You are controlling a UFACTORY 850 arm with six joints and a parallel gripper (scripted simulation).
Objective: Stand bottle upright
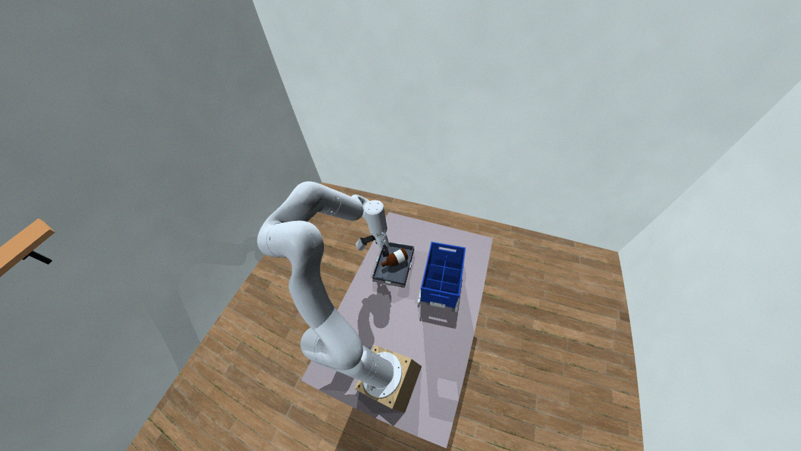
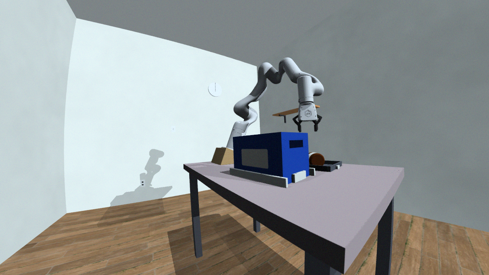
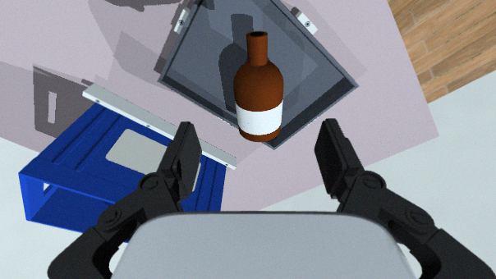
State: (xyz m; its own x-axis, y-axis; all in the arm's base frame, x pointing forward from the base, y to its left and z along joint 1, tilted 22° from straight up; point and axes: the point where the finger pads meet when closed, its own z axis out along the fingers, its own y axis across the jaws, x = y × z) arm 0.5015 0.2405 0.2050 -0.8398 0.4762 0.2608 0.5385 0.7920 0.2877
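Now: hand 16 cm above the brown bottle, 4 cm short of it and 3 cm to the left of it. Also, from my hand: blue crate (32 cm to the right, 12 cm below, 7 cm ahead); dark grey tray (19 cm below, 4 cm ahead, 2 cm to the right).
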